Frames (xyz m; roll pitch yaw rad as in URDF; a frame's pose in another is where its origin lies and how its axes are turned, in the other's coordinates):
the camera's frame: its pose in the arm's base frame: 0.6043 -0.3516 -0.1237 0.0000 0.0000 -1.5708
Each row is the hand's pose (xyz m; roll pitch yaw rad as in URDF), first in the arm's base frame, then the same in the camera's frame.
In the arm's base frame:
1: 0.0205 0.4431 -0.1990 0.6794 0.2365 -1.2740
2: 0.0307 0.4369 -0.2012 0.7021 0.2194 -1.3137
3: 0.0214 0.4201 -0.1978 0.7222 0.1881 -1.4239
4: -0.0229 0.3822 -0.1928 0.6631 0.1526 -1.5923
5: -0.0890 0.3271 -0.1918 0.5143 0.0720 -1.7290
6: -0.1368 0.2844 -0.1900 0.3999 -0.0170 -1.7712
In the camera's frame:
1: -0.7947 -0.5838 -0.0753 0.6794 0.2365 0.2968
2: -0.7885 -0.5736 -0.0775 0.7021 0.2194 0.2571
3: -0.7717 -0.5829 -0.0741 0.7222 0.1881 0.1469
4: -0.7338 -0.6272 -0.0691 0.6631 0.1526 -0.0215
5: -0.6787 -0.6933 -0.0681 0.5143 0.0720 -0.1582
6: -0.6360 -0.7411 -0.0663 0.3999 -0.0170 -0.2004

